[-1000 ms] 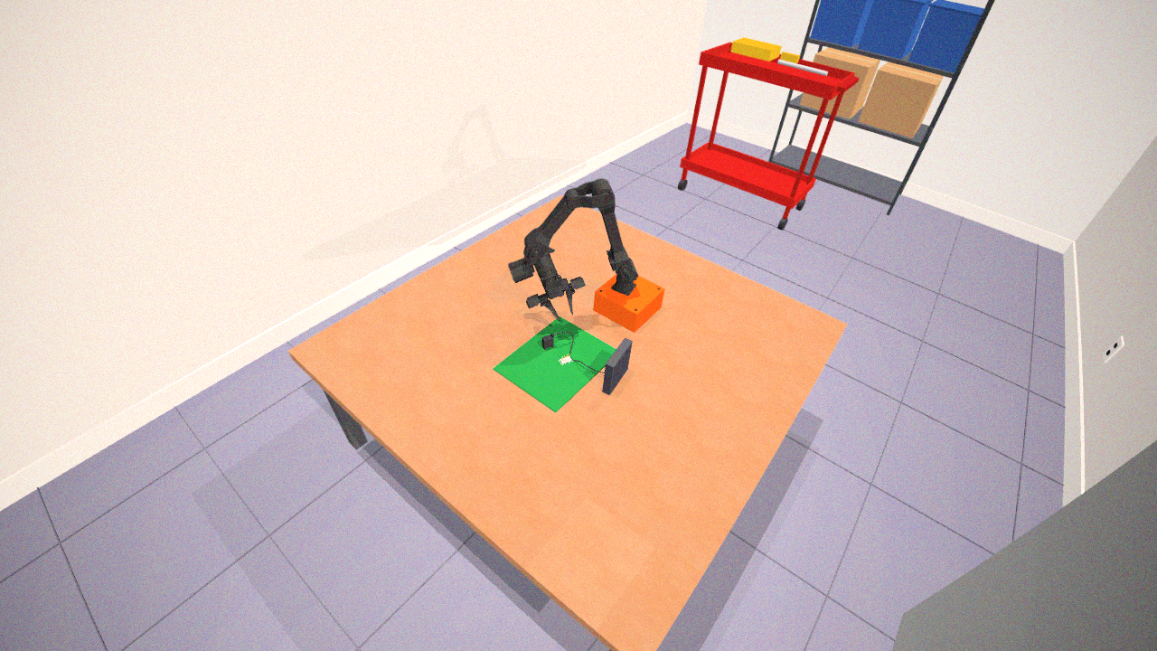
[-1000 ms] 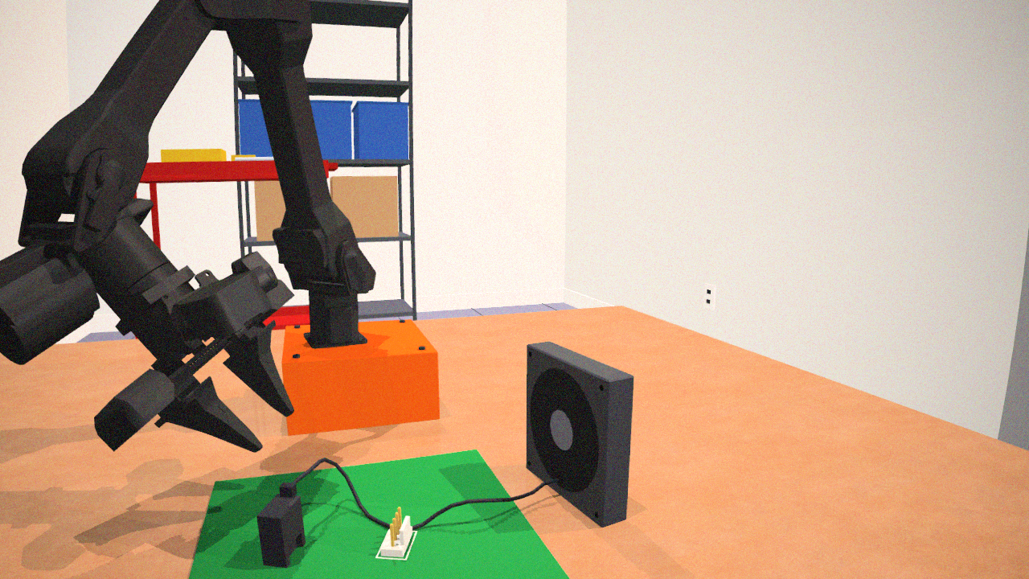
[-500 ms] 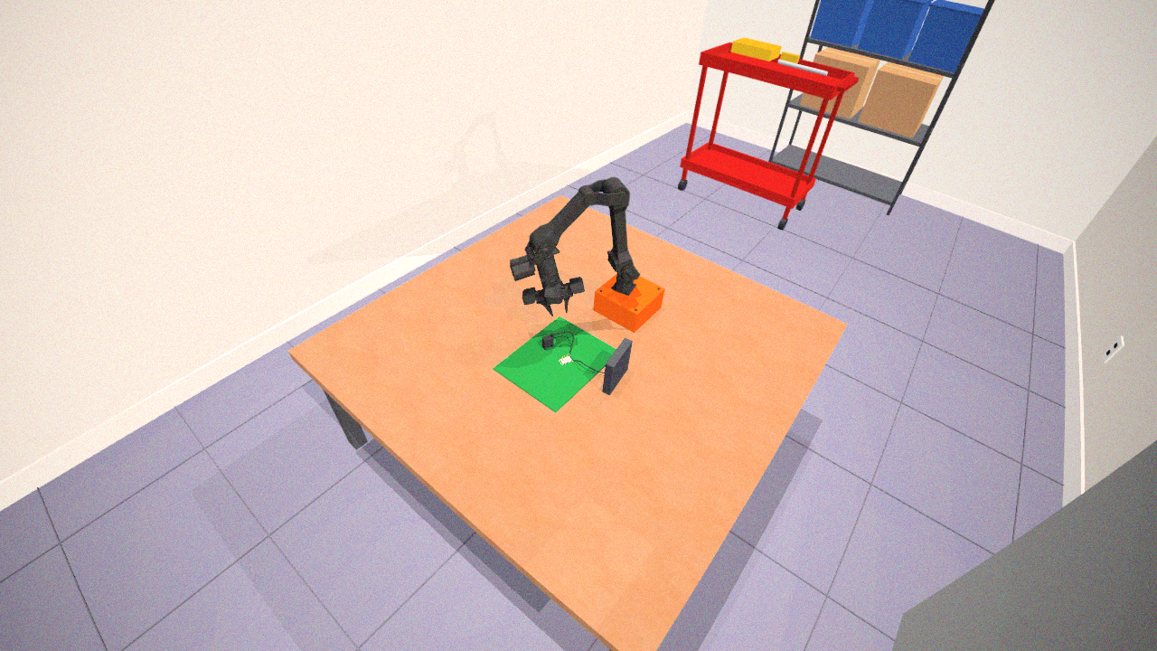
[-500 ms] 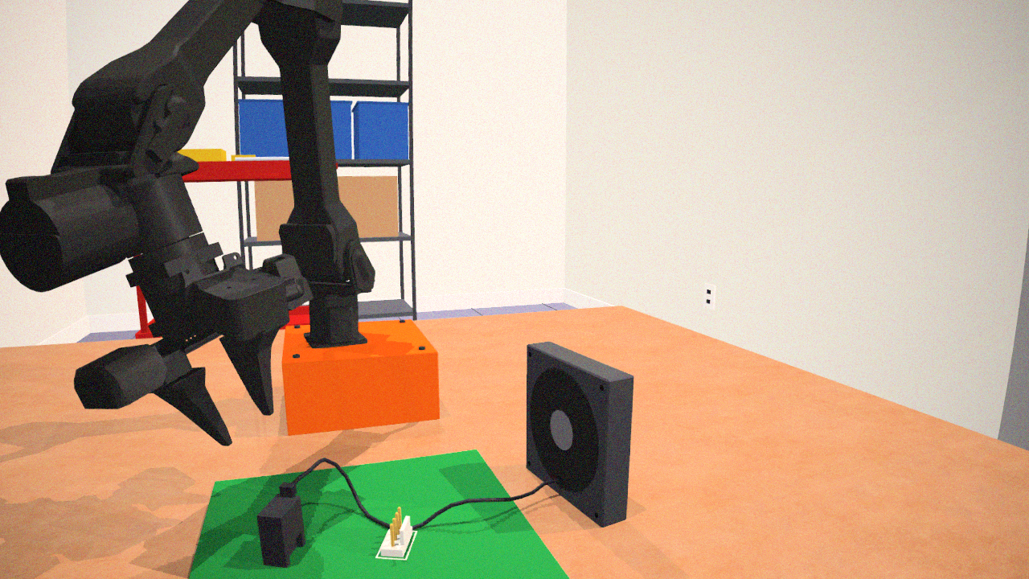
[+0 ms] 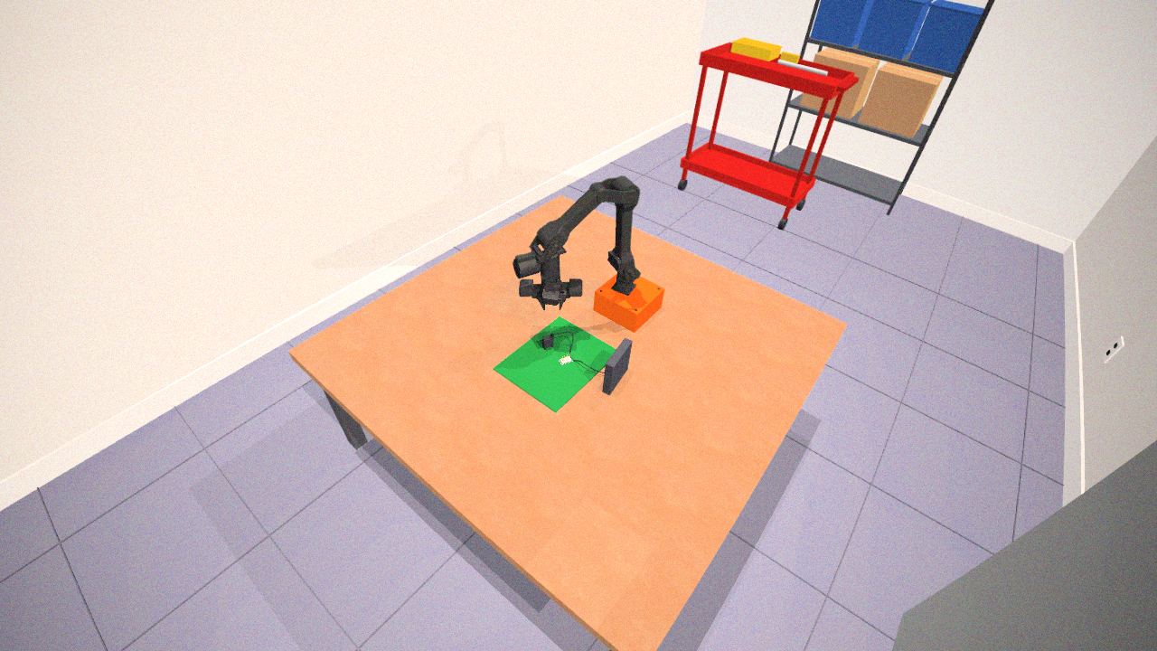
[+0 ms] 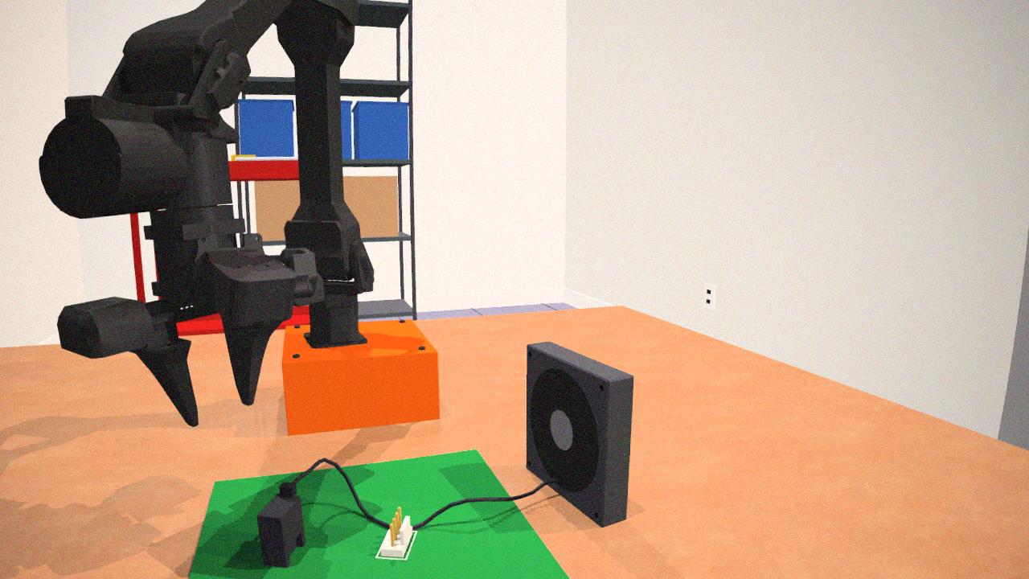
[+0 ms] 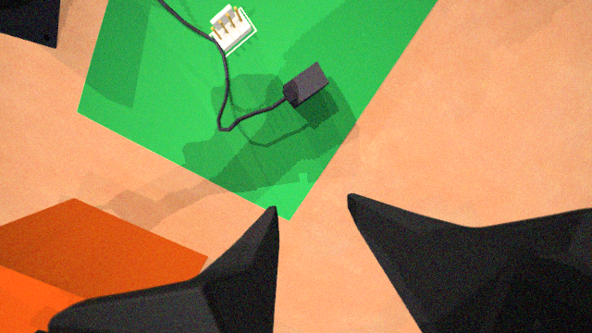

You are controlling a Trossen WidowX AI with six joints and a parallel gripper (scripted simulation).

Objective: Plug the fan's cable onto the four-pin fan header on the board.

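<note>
Right now my gripper tip is 70 mm short of the black fan plug, 30 mm to the right of it and 70 mm above it. The rest, counted from my gripper tip: black fan (80 mm ahead, 260 mm to the left, 30 mm below); white four-pin header (90 mm ahead, 110 mm to the left, 90 mm below); green board (100 mm ahead, 80 mm to the left, 100 mm below).
</note>
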